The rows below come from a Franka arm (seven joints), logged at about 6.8 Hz.
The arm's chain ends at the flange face. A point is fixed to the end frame.
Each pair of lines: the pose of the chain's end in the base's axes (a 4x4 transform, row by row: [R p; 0 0 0 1], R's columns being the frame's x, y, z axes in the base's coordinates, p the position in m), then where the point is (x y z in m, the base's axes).
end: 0.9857 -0.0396 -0.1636 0.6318; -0.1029 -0.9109 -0.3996 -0.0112; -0.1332 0.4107 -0.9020 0.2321; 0 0 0 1
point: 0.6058 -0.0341 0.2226
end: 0.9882 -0.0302 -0.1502 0.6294; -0.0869 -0.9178 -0.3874 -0.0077; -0.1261 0.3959 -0.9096 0.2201; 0 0 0 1
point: 0.6038 -0.0308 0.2100
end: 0.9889 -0.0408 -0.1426 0.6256; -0.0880 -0.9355 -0.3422 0.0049; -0.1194 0.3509 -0.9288 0.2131; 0 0 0 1
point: 0.6000 -0.0175 0.2016
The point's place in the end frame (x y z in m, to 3 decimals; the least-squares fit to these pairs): -0.022 0.018 0.022
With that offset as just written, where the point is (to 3 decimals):
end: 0.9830 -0.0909 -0.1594 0.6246; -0.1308 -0.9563 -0.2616 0.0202; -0.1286 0.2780 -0.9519 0.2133; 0 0 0 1
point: 0.598 0.000 0.200
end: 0.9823 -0.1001 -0.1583 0.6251; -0.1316 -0.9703 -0.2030 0.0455; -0.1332 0.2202 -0.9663 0.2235; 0 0 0 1
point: 0.598 0.026 0.209
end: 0.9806 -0.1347 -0.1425 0.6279; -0.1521 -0.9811 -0.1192 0.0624; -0.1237 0.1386 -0.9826 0.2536; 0 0 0 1
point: 0.601 0.045 0.237
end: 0.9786 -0.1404 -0.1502 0.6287; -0.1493 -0.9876 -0.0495 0.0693; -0.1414 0.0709 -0.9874 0.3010; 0 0 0 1
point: 0.601 0.054 0.284
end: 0.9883 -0.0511 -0.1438 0.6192; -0.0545 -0.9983 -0.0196 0.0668; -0.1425 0.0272 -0.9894 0.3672; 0 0 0 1
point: 0.593 0.050 0.349
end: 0.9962 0.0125 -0.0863 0.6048; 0.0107 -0.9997 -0.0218 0.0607; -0.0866 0.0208 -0.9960 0.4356; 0 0 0 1
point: 0.581 0.042 0.416
